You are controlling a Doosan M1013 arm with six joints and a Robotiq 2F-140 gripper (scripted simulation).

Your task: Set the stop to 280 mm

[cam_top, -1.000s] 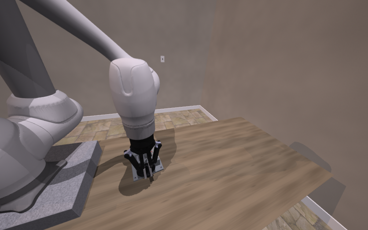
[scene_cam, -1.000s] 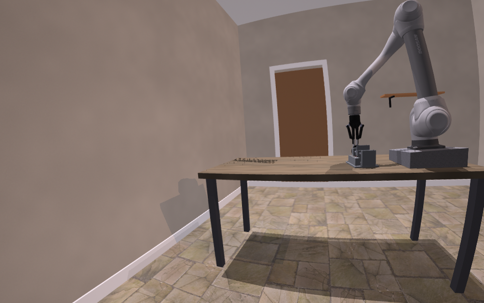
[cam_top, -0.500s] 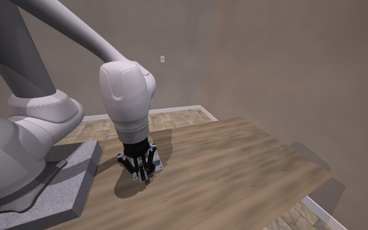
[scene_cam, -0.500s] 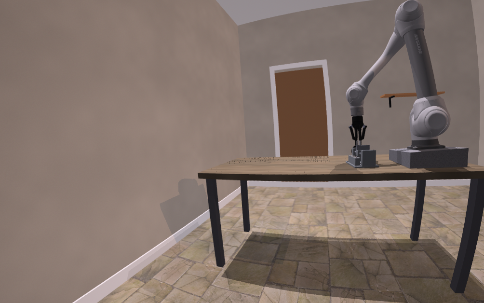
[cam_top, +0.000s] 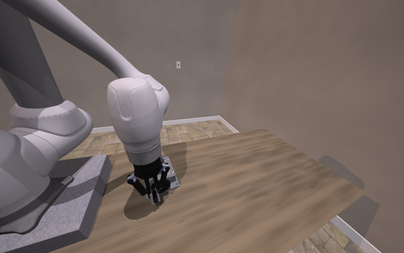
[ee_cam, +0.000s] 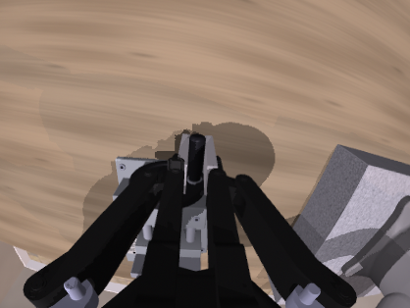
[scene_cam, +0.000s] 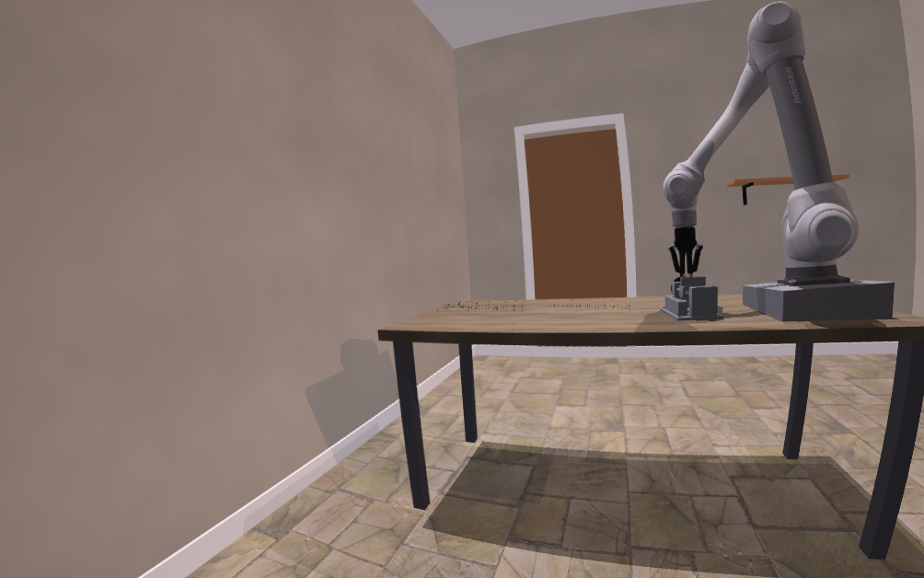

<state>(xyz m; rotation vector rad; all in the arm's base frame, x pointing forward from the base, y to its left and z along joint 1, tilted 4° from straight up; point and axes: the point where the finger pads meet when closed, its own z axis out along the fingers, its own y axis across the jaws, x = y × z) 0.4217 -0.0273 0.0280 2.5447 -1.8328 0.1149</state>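
Right now the handwheel is 2 cm to the left of my hand and 2 cm below it.
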